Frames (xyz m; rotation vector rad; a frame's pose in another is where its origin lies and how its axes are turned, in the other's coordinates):
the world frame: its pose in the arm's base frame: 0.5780 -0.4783 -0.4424 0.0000 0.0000 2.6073
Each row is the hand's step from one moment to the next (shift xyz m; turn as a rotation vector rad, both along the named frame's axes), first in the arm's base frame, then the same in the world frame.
Working: the arm's base frame: its pose in the world frame: 0.7410 -0.1173 0.4424 0.0000 0.0000 -2.6073

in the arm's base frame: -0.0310 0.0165 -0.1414 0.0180 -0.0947 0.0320
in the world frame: 0.0351 0.0016 -0.1414 -0.0637 0.0723 0.0320
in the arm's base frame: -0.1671 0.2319 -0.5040 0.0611 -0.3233 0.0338
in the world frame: 0.2619 -0.1145 -0.5040 -0.2172 0.2471 0.0338
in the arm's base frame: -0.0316 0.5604 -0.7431 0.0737 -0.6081 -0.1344
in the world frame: 0.3126 -0.4662 -0.7431 -0.3731 0.4858 -0.1344
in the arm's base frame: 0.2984 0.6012 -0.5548 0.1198 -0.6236 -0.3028
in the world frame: 0.0493 -0.6694 -0.5548 -0.4207 0.4757 -0.3028
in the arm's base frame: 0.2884 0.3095 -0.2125 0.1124 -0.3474 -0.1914
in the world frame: -0.0906 -0.4132 -0.2125 -0.2736 0.2417 -0.1914
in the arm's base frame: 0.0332 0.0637 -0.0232 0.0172 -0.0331 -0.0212
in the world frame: 0.0039 -0.0717 -0.0232 -0.0317 0.0197 -0.0212
